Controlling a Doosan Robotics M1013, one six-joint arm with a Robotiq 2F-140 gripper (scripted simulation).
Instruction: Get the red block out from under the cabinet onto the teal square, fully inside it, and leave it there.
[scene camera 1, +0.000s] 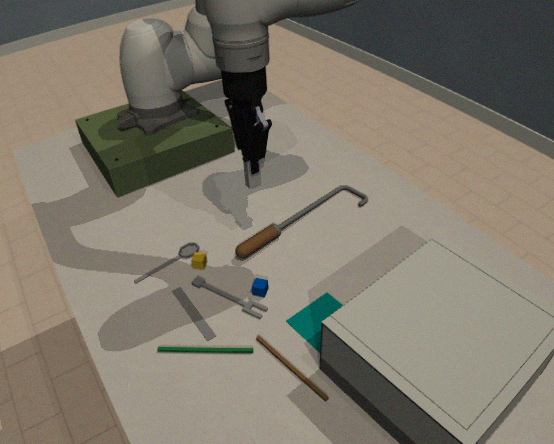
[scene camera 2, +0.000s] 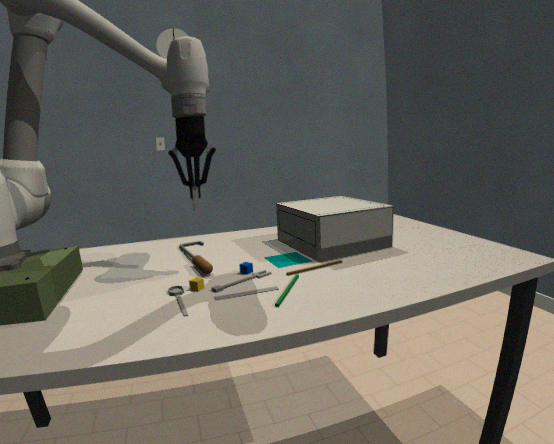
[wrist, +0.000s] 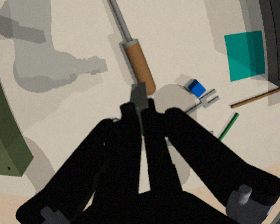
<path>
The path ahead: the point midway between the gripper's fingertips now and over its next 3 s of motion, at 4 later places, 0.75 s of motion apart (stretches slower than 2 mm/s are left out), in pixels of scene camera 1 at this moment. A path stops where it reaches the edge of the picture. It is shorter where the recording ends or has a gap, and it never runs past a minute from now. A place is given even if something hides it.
The gripper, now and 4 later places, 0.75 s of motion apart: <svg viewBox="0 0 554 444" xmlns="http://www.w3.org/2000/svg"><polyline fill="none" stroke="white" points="253,184 254,186 255,208 257,226 257,228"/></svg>
</path>
